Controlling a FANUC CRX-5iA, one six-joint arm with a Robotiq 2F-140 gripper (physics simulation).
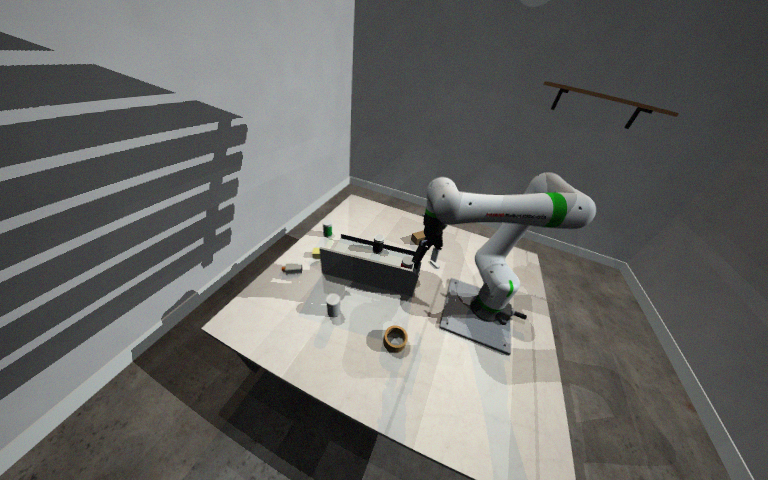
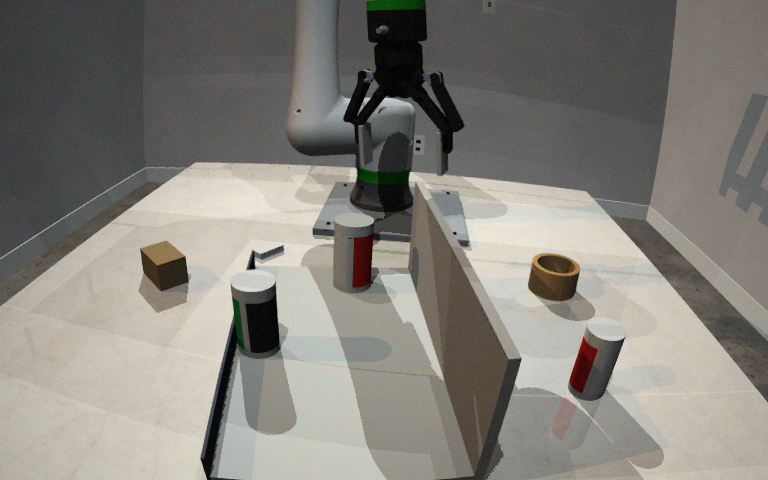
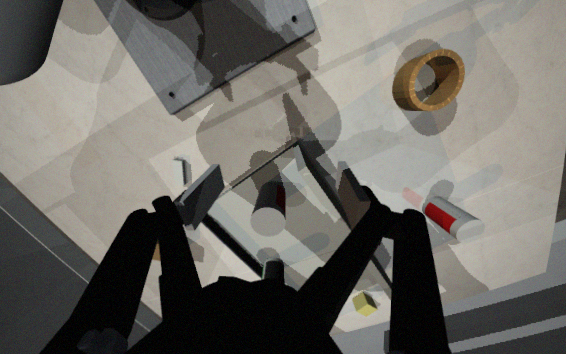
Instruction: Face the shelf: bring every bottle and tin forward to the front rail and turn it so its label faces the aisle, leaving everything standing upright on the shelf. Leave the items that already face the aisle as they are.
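Pixels of known places: gripper, fingertip midpoint: (image 1: 424,266) (image 2: 403,167) (image 3: 277,175); arm's base at its link origin: (image 1: 484,308) (image 2: 381,200).
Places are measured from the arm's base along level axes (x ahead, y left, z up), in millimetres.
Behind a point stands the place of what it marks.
Observation:
The shelf has a grey back panel (image 1: 368,271) @[z 87, x 587, y 137 mm] (image 2: 464,316) @[z 119, x 699, y 146 mm] and a low dark front rail (image 2: 218,401) @[z 26, x 787, y -106 mm] (image 3: 232,245) @[z 23, x 521, y -158 mm]. A white-lidded tin with a red patch (image 1: 407,263) @[z 114, x 433, y 17 mm] (image 2: 345,254) @[z 70, x 466, y -13 mm] (image 3: 268,220) @[z 114, x 434, y -3 mm] stands upright at the robot's end, back from the rail; its red patch shows on the side towards the back panel. A black tin with a green patch (image 1: 378,244) @[z 78, x 631, y -75 mm] (image 2: 261,322) @[z 61, x 665, y -86 mm] (image 3: 273,270) @[z 46, x 616, y -87 mm] stands upright close to the rail, green towards the rail side. My gripper (image 1: 427,260) @[z 177, x 345, y 59 mm] (image 2: 403,164) @[z 177, x 345, y 59 mm] (image 3: 277,175) @[z 177, x 345, y 59 mm] is open and empty, above the shelf's robot end.
Behind the back panel stand another red-patched tin (image 1: 333,306) @[z 72, x 632, y 370 mm] (image 2: 594,362) @[z 45, x 674, y 332 mm] (image 3: 452,217) @[z 56, x 624, y 332 mm] and a wooden bowl (image 2: 552,287) @[z 7, x 395, y 336 mm] (image 3: 404,90) @[z 20, x 343, y 301 mm]. A brown block (image 1: 417,237) @[z 32, x 464, y -313 mm] (image 2: 164,266) @[z 26, x 495, y -324 mm] lies beyond the rail. A green tin (image 1: 327,229) @[z 46, x 966, y -71 mm], yellow block (image 1: 316,253) @[z 18, x 917, y 107 mm] (image 3: 365,303) @[z 15, x 897, y 93 mm] and lying bottle (image 1: 292,268) @[z 10, x 960, y 251 mm] are past the far end.

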